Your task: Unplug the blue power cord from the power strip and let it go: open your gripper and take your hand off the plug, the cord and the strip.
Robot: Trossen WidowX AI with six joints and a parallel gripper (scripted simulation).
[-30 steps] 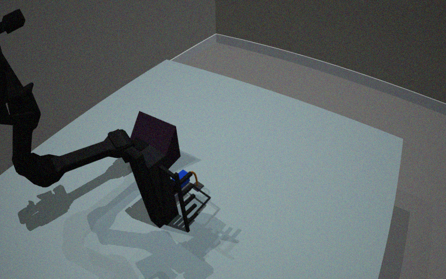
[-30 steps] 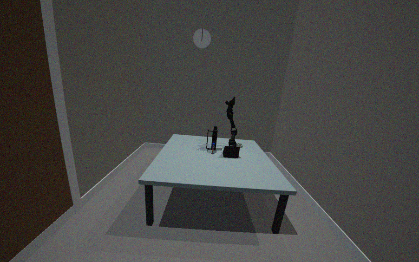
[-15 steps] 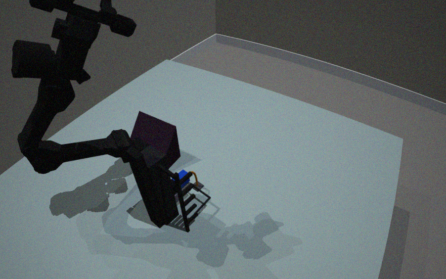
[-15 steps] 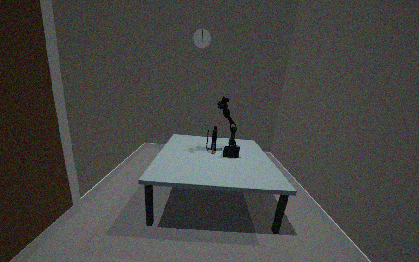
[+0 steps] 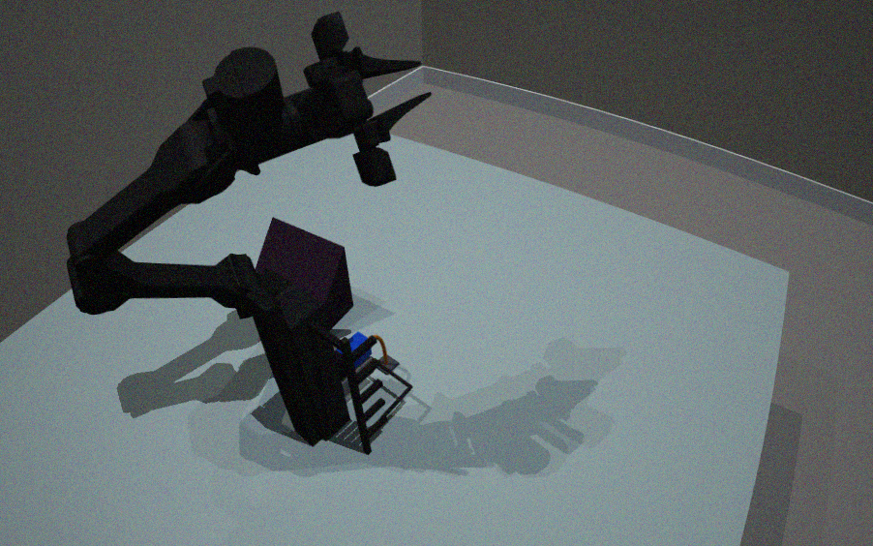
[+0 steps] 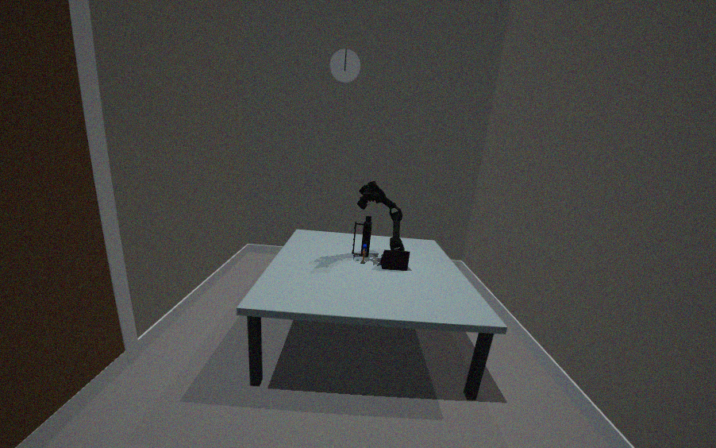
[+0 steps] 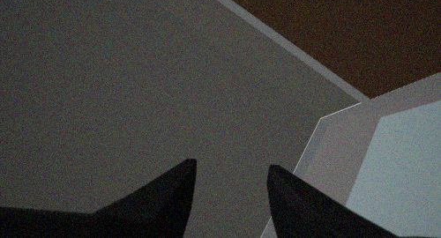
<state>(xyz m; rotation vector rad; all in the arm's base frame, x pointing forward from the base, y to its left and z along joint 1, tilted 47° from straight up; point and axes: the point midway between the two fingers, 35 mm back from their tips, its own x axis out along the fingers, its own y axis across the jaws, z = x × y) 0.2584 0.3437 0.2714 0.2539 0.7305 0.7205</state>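
The blue plug lies 6 cm behind my gripper tip, 13 cm to the right of it and 38 cm below it.
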